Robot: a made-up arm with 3 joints. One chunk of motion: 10 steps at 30 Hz.
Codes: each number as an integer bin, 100 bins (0 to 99) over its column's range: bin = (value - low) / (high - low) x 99, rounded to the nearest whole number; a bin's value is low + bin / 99 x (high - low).
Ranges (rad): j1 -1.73..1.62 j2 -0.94..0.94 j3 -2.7..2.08
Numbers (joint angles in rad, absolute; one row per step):
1: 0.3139 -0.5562 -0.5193
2: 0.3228 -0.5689 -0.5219
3: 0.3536 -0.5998 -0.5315
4: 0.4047 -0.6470 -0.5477
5: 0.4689 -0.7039 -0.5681
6: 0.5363 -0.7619 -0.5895
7: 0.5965 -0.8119 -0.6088
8: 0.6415 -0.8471 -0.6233
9: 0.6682 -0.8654 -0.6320
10: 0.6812 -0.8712 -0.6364
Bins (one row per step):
1: 60 20 45
2: 61 20 45
3: 62 18 45
4: 63 15 45
5: 65 12 44
6: 67 9 44
7: 69 7 43
8: 70 5 43
9: 71 4 43
10: 71 4 43

